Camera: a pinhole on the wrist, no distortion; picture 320 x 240 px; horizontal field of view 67.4 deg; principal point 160.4 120.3 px. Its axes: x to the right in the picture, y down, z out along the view. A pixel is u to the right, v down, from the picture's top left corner.
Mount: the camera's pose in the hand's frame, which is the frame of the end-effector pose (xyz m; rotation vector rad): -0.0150 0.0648 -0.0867 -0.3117 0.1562 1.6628
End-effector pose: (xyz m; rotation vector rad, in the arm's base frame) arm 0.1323 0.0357 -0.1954 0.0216 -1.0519 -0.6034
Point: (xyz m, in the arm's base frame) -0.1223 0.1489 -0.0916
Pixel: 50.9 134.1
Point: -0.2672 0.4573 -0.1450
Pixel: 152.2 211.1
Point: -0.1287 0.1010 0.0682
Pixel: 47.4 40.6
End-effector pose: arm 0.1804 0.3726 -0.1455 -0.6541 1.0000 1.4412
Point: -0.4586 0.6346 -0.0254
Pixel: outside the picture
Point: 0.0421 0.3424 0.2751
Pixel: outside the picture
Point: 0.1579 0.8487 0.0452
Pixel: 95.1 60.4
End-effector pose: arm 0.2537 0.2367 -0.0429 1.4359 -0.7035 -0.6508
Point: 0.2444 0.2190 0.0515
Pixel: 147.1 34.5
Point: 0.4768 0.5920 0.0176
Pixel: behind the camera
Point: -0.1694 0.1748 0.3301
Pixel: 241.2 173.1
